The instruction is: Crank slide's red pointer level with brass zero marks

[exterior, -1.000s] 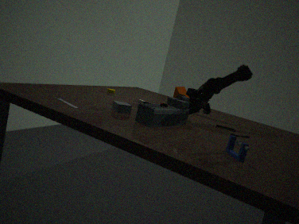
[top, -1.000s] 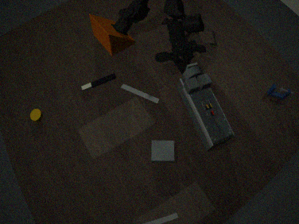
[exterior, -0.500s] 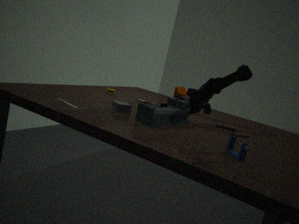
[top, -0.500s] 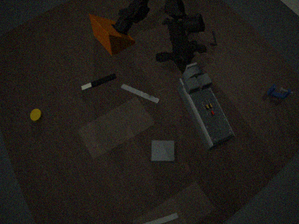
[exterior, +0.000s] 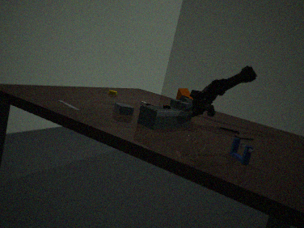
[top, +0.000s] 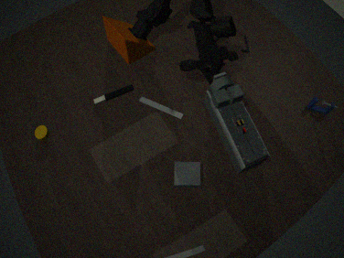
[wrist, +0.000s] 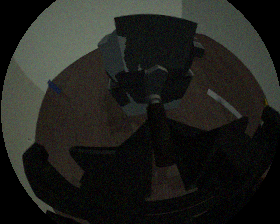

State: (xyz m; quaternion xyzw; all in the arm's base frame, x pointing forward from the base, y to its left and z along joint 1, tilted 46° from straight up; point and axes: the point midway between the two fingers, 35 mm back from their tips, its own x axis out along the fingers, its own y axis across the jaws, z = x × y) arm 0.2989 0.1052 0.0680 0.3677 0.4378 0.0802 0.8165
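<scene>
The red pointer is 19 cm ahead of my gripper tip, 5 cm above it and 3 cm to the right of it. Round my gripper tip: grey block: 23 cm to the right, 20 cm ahead, 2 cm below; yellow disc: 58 cm to the right, 15 cm behind, 3 cm below; black-and-white marker: 31 cm to the right, 15 cm behind, 3 cm below.
</scene>
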